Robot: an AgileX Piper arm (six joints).
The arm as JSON. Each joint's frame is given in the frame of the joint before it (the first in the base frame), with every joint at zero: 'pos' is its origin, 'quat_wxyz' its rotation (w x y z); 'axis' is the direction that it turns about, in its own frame. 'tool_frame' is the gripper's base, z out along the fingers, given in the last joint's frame.
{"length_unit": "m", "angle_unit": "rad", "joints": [
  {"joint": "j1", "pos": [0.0, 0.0, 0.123], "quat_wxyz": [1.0, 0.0, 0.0, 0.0], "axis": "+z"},
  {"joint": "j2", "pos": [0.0, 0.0, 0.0], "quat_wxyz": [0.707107, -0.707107, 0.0, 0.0], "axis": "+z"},
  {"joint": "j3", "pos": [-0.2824, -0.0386, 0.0], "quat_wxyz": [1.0, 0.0, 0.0, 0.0], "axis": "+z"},
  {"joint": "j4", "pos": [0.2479, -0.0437, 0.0], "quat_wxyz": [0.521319, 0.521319, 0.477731, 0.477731], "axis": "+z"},
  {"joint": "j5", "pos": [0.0, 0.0, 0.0], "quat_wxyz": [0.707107, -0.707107, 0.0, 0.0], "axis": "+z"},
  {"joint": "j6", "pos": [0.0, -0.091, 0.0], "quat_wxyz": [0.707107, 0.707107, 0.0, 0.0], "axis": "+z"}
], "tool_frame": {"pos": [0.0, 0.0, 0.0], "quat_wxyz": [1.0, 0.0, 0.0, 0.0]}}
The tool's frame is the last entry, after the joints.
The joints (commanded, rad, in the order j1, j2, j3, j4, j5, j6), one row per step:
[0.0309 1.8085 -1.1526 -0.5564 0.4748 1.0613]
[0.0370 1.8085 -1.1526 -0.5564 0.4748 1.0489]
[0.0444 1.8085 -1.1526 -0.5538 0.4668 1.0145]
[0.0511 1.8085 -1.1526 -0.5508 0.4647 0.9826]
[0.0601 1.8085 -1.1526 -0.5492 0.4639 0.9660]
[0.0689 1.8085 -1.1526 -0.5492 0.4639 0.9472]
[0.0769 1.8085 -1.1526 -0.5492 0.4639 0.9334]
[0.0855 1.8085 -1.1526 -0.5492 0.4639 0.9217]
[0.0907 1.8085 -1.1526 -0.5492 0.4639 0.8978]
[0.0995 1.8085 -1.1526 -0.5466 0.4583 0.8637]
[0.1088 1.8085 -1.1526 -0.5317 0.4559 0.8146]
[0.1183 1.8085 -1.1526 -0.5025 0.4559 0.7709]
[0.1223 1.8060 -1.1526 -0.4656 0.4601 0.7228]
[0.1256 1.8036 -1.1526 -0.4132 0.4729 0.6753]
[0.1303 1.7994 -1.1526 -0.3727 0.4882 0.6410]
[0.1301 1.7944 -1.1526 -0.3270 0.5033 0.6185]
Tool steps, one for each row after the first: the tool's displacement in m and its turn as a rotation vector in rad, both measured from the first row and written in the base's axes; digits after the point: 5 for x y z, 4 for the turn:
[0.00006 0.00230 0.00000 -0.0068 0.0028 0.0161]
[0.00063 0.00554 0.00024 -0.0211 0.0036 0.0533]
[0.00076 0.00827 0.00026 -0.0356 0.0087 0.0850]
[0.00080 0.01176 0.00026 -0.0433 0.0114 0.1068]
[0.00077 0.01509 0.00026 -0.0538 0.0152 0.1307]
[0.00072 0.01811 0.00026 -0.0615 0.0178 0.1498]
[0.00064 0.02135 0.00026 -0.0681 0.0200 0.1678]
[0.00058 0.02331 0.00026 -0.0816 0.0247 0.1923]
[0.00078 0.02700 0.00042 -0.0971 0.0263 0.2294]
[0.00055 0.03112 0.00025 -0.1115 0.0336 0.2712]
[-0.00009 0.03568 -0.00023 -0.1113 0.0415 0.3007]
[-0.00120 0.03822 -0.00004 -0.1077 0.0513 0.3230]
[-0.00308 0.04075 -0.00042 -0.0914 0.0685 0.3341]
[-0.00517 0.04336 -0.00003 -0.0777 0.0838 0.3420]
[-0.00723 0.04447 0.00064 -0.0521 0.0960 0.3338]

